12 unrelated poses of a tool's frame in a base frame.
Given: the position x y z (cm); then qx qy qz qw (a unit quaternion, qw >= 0).
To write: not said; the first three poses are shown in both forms.
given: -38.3, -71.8, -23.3, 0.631, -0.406, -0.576, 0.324
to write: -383, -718, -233, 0.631, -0.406, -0.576, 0.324
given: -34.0, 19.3, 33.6, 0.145, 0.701, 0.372, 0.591
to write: -340, 193, 336, 0.145, 0.701, 0.372, 0.591
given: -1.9, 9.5, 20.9, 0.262, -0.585, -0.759, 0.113
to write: -19, 95, 209, 0.262, -0.585, -0.759, 0.113
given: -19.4, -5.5, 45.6, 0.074, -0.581, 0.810, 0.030
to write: -194, -55, 456, 0.074, -0.581, 0.810, 0.030
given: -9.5, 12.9, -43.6, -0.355, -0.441, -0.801, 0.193
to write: -95, 129, -436, -0.355, -0.441, -0.801, 0.193
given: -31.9, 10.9, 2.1, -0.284, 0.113, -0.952, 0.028
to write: -319, 109, 21, -0.284, 0.113, -0.952, 0.028
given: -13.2, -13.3, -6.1, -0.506, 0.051, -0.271, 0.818
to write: -132, -133, -61, -0.506, 0.051, -0.271, 0.818
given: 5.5, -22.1, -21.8, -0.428, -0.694, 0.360, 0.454
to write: 55, -221, -218, -0.428, -0.694, 0.360, 0.454
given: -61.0, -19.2, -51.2, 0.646, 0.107, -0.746, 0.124
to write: -610, -192, -512, 0.646, 0.107, -0.746, 0.124
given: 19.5, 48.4, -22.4, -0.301, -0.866, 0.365, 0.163
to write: 195, 484, -224, -0.301, -0.866, 0.365, 0.163
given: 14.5, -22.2, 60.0, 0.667, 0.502, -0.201, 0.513
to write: 145, -222, 600, 0.667, 0.502, -0.201, 0.513
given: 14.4, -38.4, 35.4, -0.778, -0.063, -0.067, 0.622
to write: 144, -384, 354, -0.778, -0.063, -0.067, 0.622
